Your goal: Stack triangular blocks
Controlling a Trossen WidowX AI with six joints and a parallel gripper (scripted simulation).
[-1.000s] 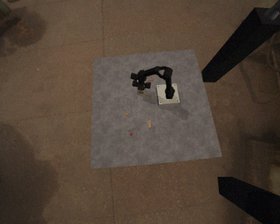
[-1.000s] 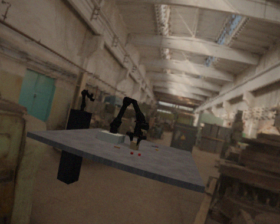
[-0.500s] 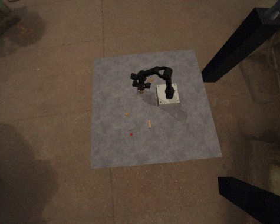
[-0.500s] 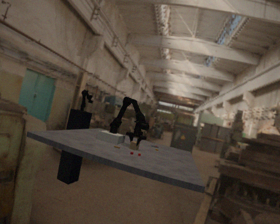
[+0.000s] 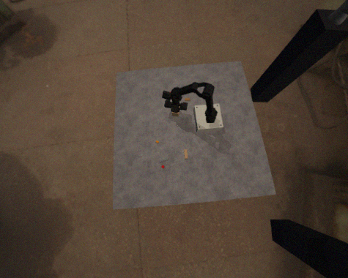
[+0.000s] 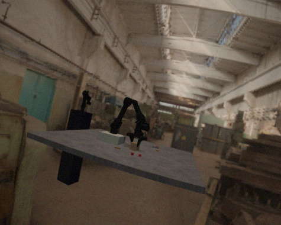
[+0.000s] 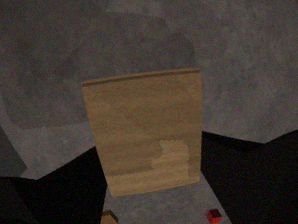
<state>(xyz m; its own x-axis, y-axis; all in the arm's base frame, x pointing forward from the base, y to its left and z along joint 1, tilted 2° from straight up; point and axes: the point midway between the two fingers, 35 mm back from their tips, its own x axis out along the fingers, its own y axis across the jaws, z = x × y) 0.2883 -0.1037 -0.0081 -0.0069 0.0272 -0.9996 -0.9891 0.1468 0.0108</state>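
Right now the tan triangular block is 1 cm to the right of my gripper tip and 1 cm above it. From my gripper tip the other things lie so: orange bit (29 cm to the left, 16 cm ahead, 4 cm below).
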